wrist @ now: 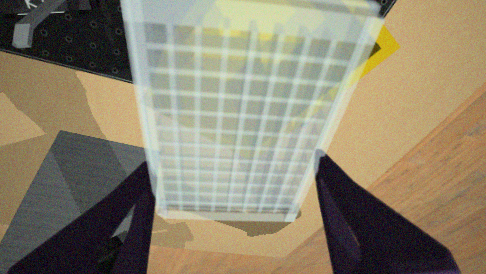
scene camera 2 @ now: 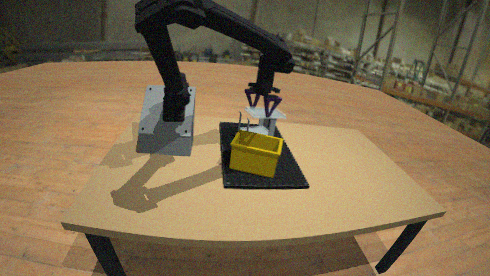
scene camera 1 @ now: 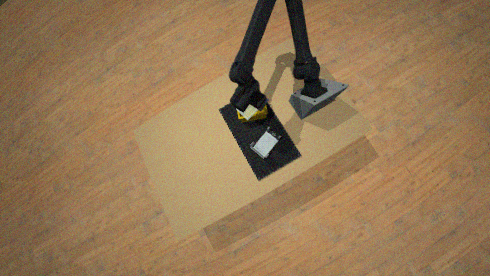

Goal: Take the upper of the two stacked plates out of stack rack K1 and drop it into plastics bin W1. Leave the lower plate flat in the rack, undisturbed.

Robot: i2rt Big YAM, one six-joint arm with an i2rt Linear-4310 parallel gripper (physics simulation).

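Where they show: gripper, fingertip midpoint: (wrist: 232,163) (scene camera 2: 259,113) (scene camera 1: 253,103); arm's base at its link origin: (scene camera 2: 174,107) (scene camera 1: 313,92).
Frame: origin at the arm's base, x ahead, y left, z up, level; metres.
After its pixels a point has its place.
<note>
My gripper (scene camera 2: 261,110) {x 0.310, y -0.109, z 0.035 m} (wrist: 232,163) {x 0.310, y -0.109, z 0.035 m} is shut on the clear, gridded upper plate (scene camera 1: 248,113) {x 0.362, y -0.074, z 0.042 m} (scene camera 2: 279,114) {x 0.374, y -0.133, z 0.045 m} (wrist: 245,115) {x 0.350, y -0.101, z 0.044 m}, its dark fingers at the plate's two sides. The plate is held roughly level, above the rim height of yellow bin W1 (scene camera 1: 259,117) {x 0.301, y -0.071, z -0.120 m} (scene camera 2: 254,161) {x 0.297, y -0.196, z -0.108 m} (wrist: 390,47) {x 0.367, y -0.222, z -0.058 m}. It overlaps the bin in scene camera 1, and yellow shows through it in the wrist view. The lower plate (scene camera 1: 266,143) {x 0.350, y 0.086, z -0.126 m} (scene camera 2: 254,130) {x 0.351, y 0.085, z -0.120 m} lies flat in grey stack rack K1 (scene camera 2: 272,126) {x 0.423, y 0.057, z -0.083 m}. The fingertips are hidden in scene camera 1.
The rack and bin stand on a black perforated board (scene camera 1: 267,167) {x 0.419, y 0.209, z -0.158 m} (scene camera 2: 292,175) {x 0.446, y -0.209, z -0.158 m} (wrist: 95,57) {x 0.224, y 0.016, z -0.158 m} on the wooden table (scene camera 1: 175,150) {x 0.886, y -0.196, z -0.171 m} (scene camera 2: 350,170) {x 0.757, y -0.168, z -0.171 m}. The grey arm base (scene camera 1: 304,104) {x 0.077, y 0.027, z -0.010 m} (scene camera 2: 165,142) {x -0.027, y -0.075, z -0.116 m} (wrist: 55,200) {x 0.077, y 0.036, z -0.059 m} stands beside the board. The rack's thin upright posts rise behind the bin in scene camera 2.
</note>
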